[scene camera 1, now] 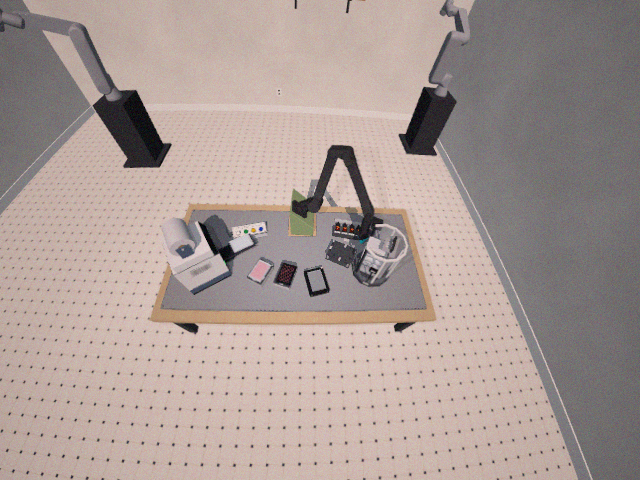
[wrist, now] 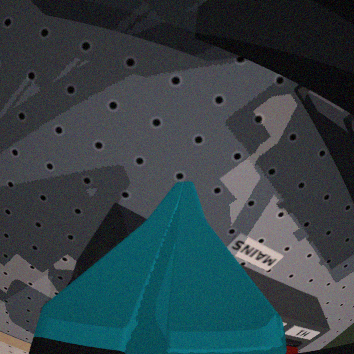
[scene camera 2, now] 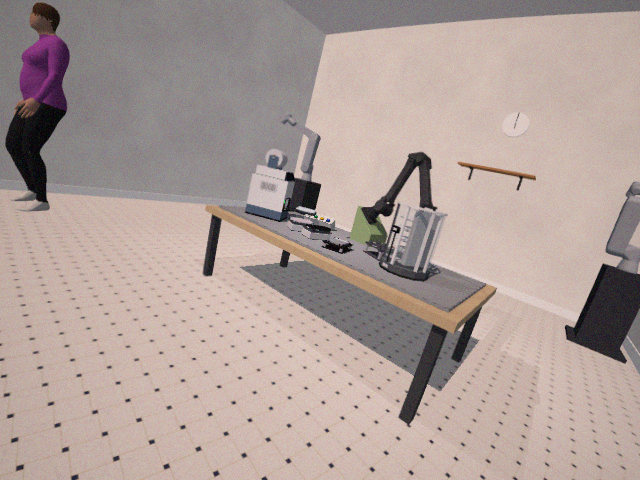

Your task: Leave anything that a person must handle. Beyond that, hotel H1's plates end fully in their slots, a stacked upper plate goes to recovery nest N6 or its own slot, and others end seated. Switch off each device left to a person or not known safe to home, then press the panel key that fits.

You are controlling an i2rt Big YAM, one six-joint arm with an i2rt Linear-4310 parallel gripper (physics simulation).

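Frame: origin at the arm's base, x ahead, y down, z left, level; millimetres.
Seen in the pictures: gripper, fingertip midpoint: (scene camera 1: pixel 360 243) (wrist: pixel 185 192); arm's base, link origin: (scene camera 1: pixel 299 209) (scene camera 2: pixel 368 215).
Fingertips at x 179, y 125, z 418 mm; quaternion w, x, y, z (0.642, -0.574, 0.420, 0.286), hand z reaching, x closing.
Observation:
Offsets run from my fingertips to a thing's top centre. "pt": to the spot under its first point.
My gripper (scene camera 1: pixel 363 240) (wrist: pixel 185 192) is shut and empty, its teal tips low between the switch box and the carousel. The black switch box @[dy -3, dx -145, dz -66 mm] (scene camera 1: pixel 347 227) (wrist: pixel 300 295) is largely hidden behind the fingers in the wrist view; its H1 label @[pt dy +9, dx -95, dz -151 mm] (wrist: pixel 302 332) and MAINS label @[pt dy +48, dx -55, dz -86 mm] (wrist: pixel 257 253) show. Switch positions cannot be read. The clear round carousel @[dy -303, dx +173, dz +52 mm] (scene camera 1: pixel 381 255) (scene camera 2: pixel 413 240) stands at the right with plates inside; their seating is unclear. A pink-topped plate @[dy -19, dx +207, dz -651 mm] (scene camera 1: pixel 260 270), a dark red-patterned plate @[dy -28, dx +230, dz -491 mm] (scene camera 1: pixel 285 273) and an empty-looking black frame @[dy +7, dx +262, dz -309 mm] (scene camera 1: pixel 316 281) lie in front. The button panel @[dy -34, dx -105, dz -752 mm] (scene camera 1: pixel 249 229) (scene camera 2: pixel 320 220) stands back left.
A white roll-fed machine @[dy -406, dx +182, dz -997 mm] (scene camera 1: pixel 199 263) (scene camera 2: pixel 268 193) stands at the left, its pale tray @[dy -68, dx +38, dz -777 mm] (scene camera 1: pixel 241 245) extended. A dark flat device @[dy -26, dx +73, dz -142 mm] (scene camera 1: pixel 341 252) lies left of the carousel. A green board (scene camera 1: pixel 301 223) (scene camera 2: pixel 368 227) stands mid-back. A person (scene camera 2: pixel 43 77) stands beyond the table.

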